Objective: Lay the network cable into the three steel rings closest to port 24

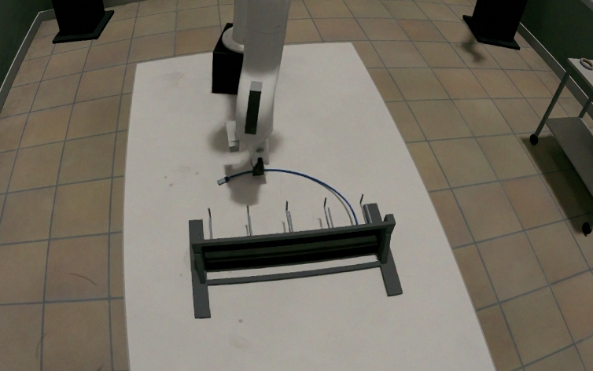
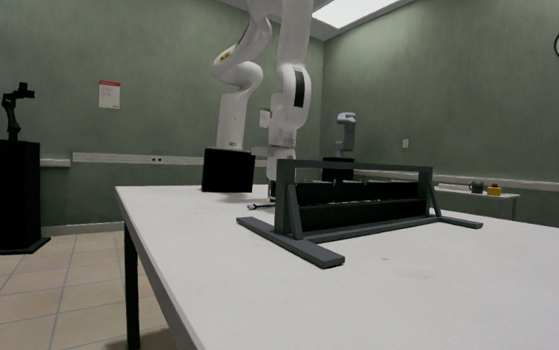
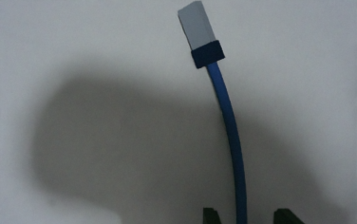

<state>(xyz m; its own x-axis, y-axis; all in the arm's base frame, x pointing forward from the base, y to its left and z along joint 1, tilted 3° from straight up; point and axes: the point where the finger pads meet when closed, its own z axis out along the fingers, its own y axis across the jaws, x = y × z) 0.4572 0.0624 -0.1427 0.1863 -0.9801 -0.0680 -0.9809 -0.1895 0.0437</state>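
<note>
The grey plug lies 10 cm to the right of my hand, 4 cm ahead of it and 2 cm below it. The rest, counted from my hand: dark grey patch-panel rack: 30 cm ahead, 10 cm to the left, 4 cm above.
</note>
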